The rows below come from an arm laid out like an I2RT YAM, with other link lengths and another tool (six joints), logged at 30 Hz.
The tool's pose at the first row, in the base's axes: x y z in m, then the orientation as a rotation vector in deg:
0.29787, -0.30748, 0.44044, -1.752, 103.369, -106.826
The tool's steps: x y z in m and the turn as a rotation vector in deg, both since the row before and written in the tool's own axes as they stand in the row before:
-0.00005, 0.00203, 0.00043, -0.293, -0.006, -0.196
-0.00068, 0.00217, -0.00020, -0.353, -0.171, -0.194
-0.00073, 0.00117, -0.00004, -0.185, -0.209, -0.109
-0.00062, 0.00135, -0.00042, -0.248, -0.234, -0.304
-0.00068, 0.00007, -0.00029, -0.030, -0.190, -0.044
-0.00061, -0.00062, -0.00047, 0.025, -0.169, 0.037
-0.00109, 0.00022, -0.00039, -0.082, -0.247, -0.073
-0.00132, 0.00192, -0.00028, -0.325, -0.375, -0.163
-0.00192, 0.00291, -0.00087, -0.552, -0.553, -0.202
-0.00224, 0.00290, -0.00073, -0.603, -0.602, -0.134
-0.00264, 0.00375, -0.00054, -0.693, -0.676, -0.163
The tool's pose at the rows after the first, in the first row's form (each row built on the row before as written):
0.29880, -0.30777, 0.43861, -2.042, 103.699, -106.696
0.30007, -0.30722, 0.43680, -2.505, 103.973, -106.454
0.30109, -0.30684, 0.43595, -2.864, 104.038, -106.291
0.30192, -0.30614, 0.43486, -3.448, 104.201, -106.196
0.30241, -0.30560, 0.43499, -3.673, 104.113, -106.133
0.30253, -0.30496, 0.43573, -3.784, 103.965, -106.071
0.30338, -0.30415, 0.43585, -4.107, 103.895, -105.961
0.30504, -0.30325, 0.43446, -4.718, 103.991, -105.650
0.30728, -0.30149, 0.43227, -5.608, 104.186, -105.097
0.30981, -0.29969, 0.43020, -6.496, 104.372, -104.430
0.31300, -0.29778, 0.42746, -7.508, 104.592, -103.672

